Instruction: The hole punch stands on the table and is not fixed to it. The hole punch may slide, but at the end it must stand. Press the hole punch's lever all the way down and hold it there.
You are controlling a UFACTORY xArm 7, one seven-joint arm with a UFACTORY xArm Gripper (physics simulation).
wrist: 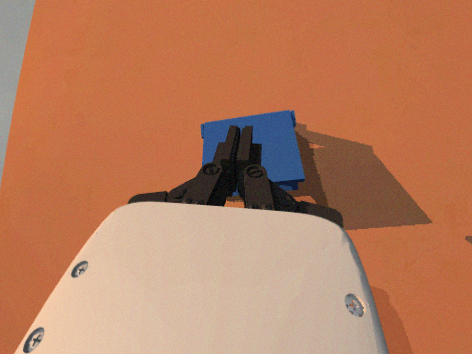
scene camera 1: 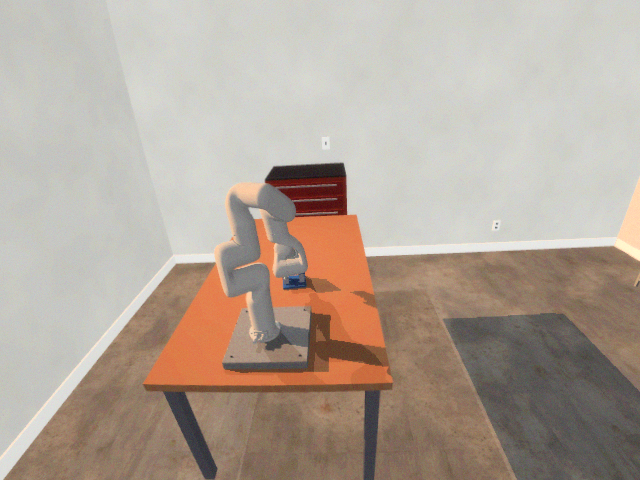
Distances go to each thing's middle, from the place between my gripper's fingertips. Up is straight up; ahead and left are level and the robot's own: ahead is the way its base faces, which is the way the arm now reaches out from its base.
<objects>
Now: hand 10 mm short of the broad blue lever point(wrist: 280, 156) and 80 mm above it. Round my hand: blue hole punch point(wrist: 290, 186) (10 mm ahead, 100 mm below).
</objects>
